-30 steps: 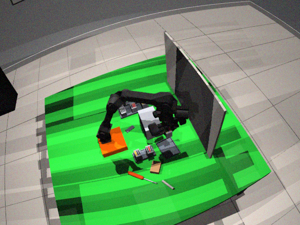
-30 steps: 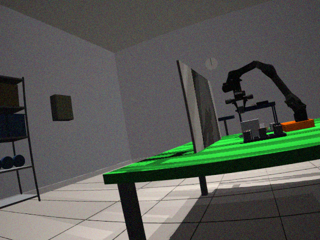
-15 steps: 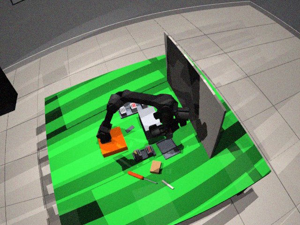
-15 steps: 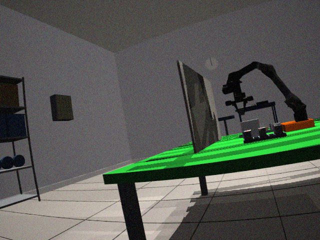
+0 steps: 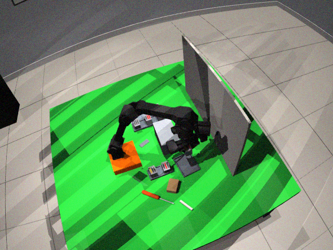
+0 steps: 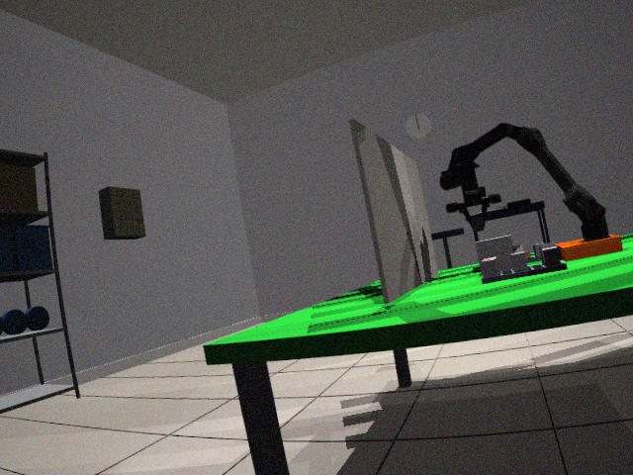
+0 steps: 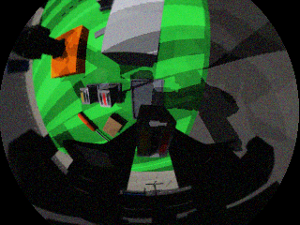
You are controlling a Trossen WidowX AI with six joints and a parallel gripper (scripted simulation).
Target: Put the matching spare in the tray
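The flat grey tray is 14 cm below my gripper tip. The rest, counted from my gripper tip: grey mounted unit: 19 cm to the left, 9 cm below, 5 cm behind; brown block: 13 cm below, 11 cm behind, 10 cm to the right; small white bar: 22 cm to the right, 13 cm below, 9 cm behind.
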